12 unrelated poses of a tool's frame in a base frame.
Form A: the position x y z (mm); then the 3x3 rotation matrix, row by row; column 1 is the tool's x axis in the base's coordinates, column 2 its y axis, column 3 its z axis. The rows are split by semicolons.
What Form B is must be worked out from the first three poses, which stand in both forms.
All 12 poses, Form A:
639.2 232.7 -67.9; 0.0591 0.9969 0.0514; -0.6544 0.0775 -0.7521; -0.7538 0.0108 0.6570
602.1 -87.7 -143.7; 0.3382 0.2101 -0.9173; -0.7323 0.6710 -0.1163; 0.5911 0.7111 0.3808
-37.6 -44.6 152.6; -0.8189 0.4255 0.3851; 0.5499 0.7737 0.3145; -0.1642 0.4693 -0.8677
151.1 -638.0 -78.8; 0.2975 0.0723 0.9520; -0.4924 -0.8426 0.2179; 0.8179 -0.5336 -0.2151
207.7 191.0 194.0; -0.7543 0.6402 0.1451; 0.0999 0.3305 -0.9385; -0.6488 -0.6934 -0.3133
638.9 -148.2 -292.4; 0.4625 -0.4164 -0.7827; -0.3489 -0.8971 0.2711; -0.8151 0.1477 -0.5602
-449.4 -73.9 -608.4; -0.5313 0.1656 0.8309; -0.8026 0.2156 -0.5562; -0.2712 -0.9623 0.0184
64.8 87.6 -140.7; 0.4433 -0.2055 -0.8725; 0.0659 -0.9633 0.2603; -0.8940 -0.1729 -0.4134
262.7 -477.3 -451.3; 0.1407 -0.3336 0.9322; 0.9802 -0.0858 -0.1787; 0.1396 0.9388 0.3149
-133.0 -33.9 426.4; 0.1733 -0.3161 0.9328; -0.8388 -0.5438 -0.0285; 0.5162 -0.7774 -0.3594
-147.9 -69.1 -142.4; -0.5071 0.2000 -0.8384; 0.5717 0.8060 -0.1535; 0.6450 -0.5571 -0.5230
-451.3 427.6 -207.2; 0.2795 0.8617 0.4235; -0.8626 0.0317 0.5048; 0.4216 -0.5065 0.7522
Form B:
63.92 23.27 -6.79 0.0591 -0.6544 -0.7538 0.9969 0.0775 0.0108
60.21 -8.77 -14.37 0.3382 -0.7323 0.5911 0.2101 0.6710 0.7111
-3.76 -4.46 15.26 -0.8189 0.5499 -0.1642 0.4255 0.7737 0.4693
15.11 -63.80 -7.88 0.2975 -0.4924 0.8179 0.0723 -0.8426 -0.5336
20.77 19.10 19.40 -0.7543 0.0999 -0.6488 0.6402 0.3305 -0.6934
63.89 -14.82 -29.24 0.4625 -0.3489 -0.8151 -0.4164 -0.8971 0.1477
-44.94 -7.39 -60.84 -0.5313 -0.8026 -0.2712 0.1656 0.2156 -0.9623
6.48 8.76 -14.07 0.4433 0.0659 -0.8940 -0.2055 -0.9633 -0.1729
26.27 -47.73 -45.13 0.1407 0.9802 0.1396 -0.3336 -0.0858 0.9388
-13.30 -3.39 42.64 0.1733 -0.8388 0.5162 -0.3161 -0.5438 -0.7774
-14.79 -6.91 -14.24 -0.5071 0.5717 0.6450 0.2000 0.8060 -0.5571
-45.13 42.76 -20.72 0.2795 -0.8626 0.4216 0.8617 0.0317 -0.5065

